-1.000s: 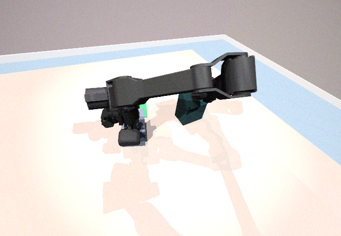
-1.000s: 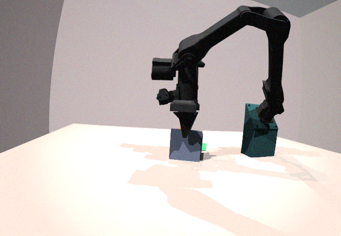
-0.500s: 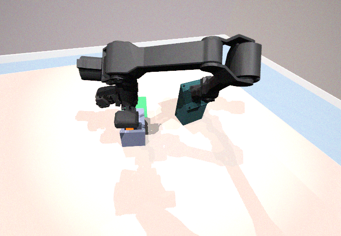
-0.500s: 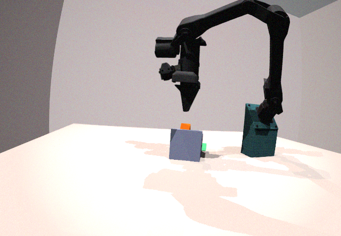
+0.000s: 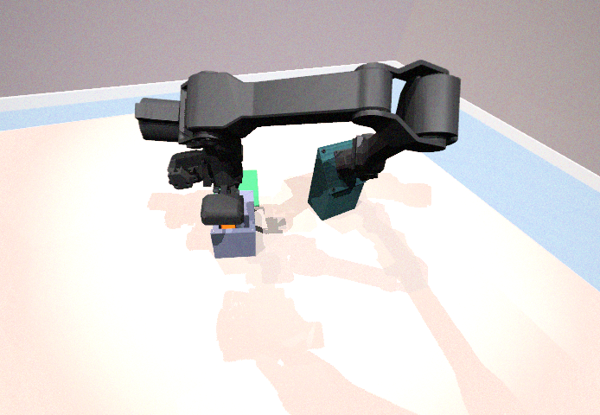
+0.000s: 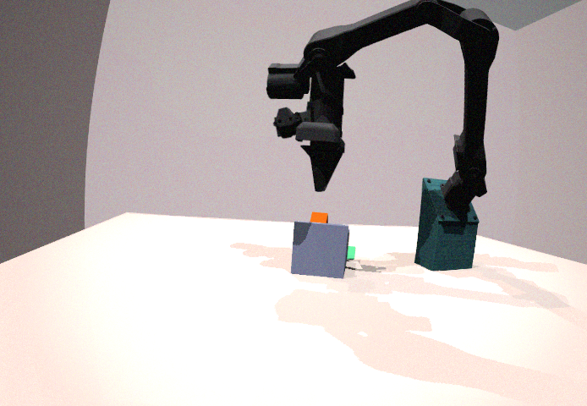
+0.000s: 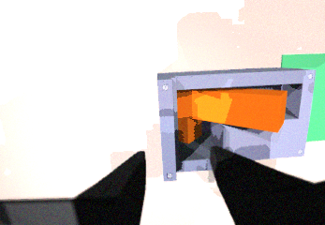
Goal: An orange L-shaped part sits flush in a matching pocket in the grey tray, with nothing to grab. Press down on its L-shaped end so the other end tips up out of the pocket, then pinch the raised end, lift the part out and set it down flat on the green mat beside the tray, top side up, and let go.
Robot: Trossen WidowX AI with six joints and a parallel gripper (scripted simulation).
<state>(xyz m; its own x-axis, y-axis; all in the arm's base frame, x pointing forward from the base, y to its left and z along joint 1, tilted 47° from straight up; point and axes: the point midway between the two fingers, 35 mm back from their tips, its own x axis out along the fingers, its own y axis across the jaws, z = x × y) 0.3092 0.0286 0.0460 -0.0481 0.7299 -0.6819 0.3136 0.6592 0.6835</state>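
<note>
My gripper tip is now 2 cm past the orange L-shaped part, 4 cm to the left of it and 10 cm above it. From my gripper tip the other things lie so: green mat: 8 cm behind, 21 cm to the right, 16 cm below.
</note>
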